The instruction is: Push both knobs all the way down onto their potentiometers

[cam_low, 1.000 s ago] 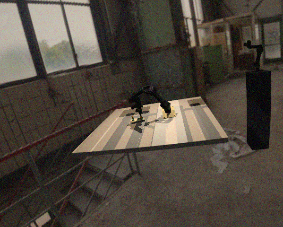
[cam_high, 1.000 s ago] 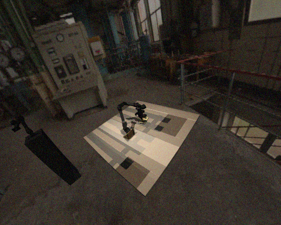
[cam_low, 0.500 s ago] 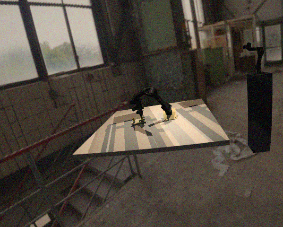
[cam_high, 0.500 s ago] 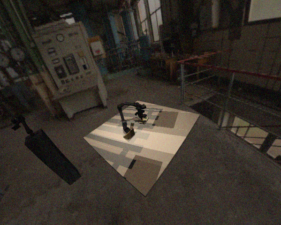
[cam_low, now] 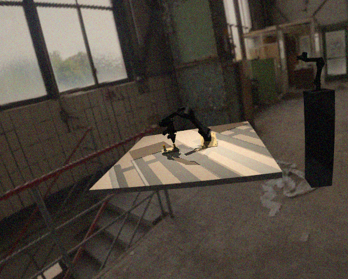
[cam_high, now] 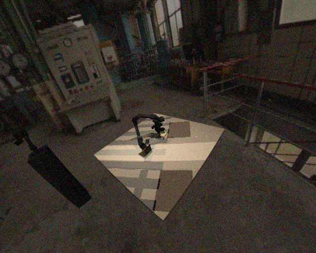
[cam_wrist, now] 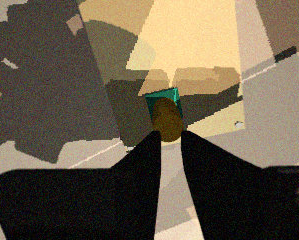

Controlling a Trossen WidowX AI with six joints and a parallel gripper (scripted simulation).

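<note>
Right now my gripper tip is 30 mm above the knob.
</note>
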